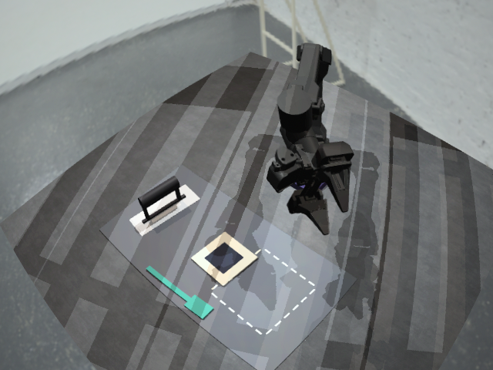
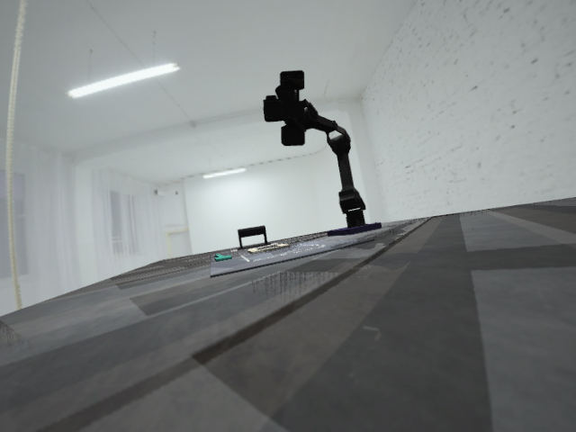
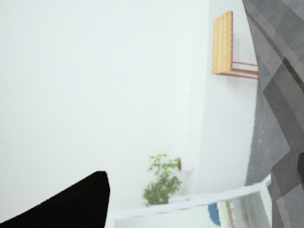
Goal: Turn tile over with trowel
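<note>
Right now my gripper tip is 11 cm short of the black-handled trowel, 51 cm to the left of it and 30 cm above it. From my gripper tip the other things lie so: tile (6 cm ahead, 27 cm to the right, 33 cm below); teal trowel (21 cm ahead, 25 cm to the right, 33 cm below); grey mat (7 cm ahead, 29 cm to the right, 36 cm below).
</note>
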